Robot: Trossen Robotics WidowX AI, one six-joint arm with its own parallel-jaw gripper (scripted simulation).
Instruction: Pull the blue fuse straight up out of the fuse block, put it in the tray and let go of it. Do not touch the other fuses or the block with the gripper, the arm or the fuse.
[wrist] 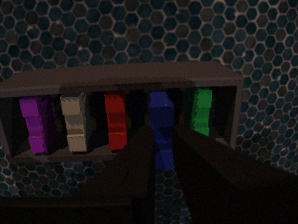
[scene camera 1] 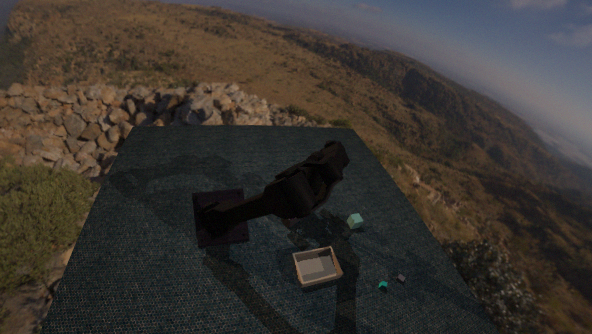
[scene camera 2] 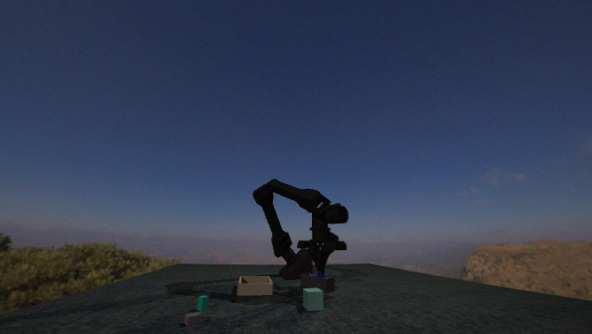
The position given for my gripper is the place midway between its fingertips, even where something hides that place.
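There is a red fuse (wrist: 114,101) here in view, and a green fuse (wrist: 198,100) as well. A blue fuse (wrist: 161,110) is in the scene too, and my gripper (scene camera 2: 320,272), (wrist: 161,135) holds it.
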